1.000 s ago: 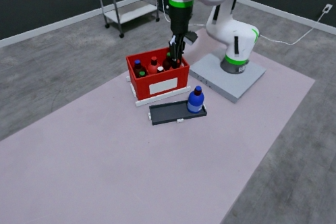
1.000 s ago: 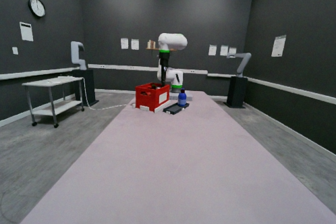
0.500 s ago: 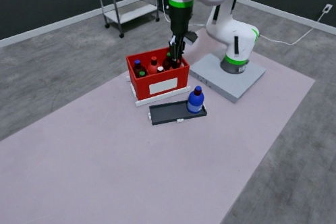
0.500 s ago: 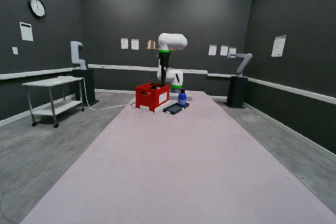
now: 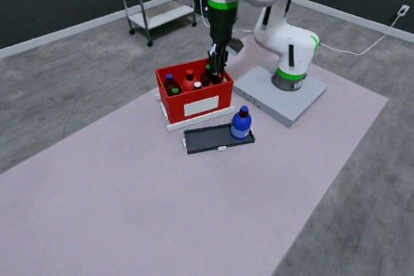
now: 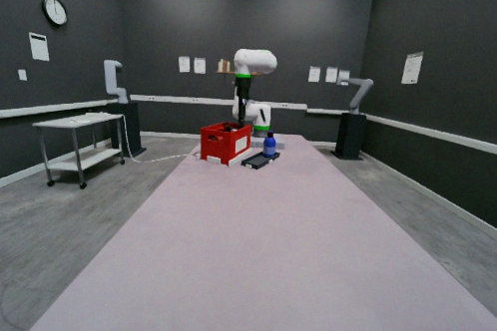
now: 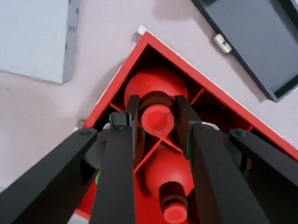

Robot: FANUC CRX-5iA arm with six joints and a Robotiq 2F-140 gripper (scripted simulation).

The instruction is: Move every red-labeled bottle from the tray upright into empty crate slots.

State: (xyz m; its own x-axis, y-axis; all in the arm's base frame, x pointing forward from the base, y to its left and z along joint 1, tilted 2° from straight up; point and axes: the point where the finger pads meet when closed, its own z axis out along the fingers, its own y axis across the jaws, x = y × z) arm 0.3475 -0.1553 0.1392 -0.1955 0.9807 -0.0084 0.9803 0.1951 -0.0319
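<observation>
Now: hand 80 mm above the red bottle. Round my hand: blue bottle: 180 mm to the left, 100 mm below, 50 mm ahead; red crate: 100 mm below, 80 mm to the right, 60 mm ahead; dark tray: 170 mm below, 130 mm to the left, 130 mm ahead.
</observation>
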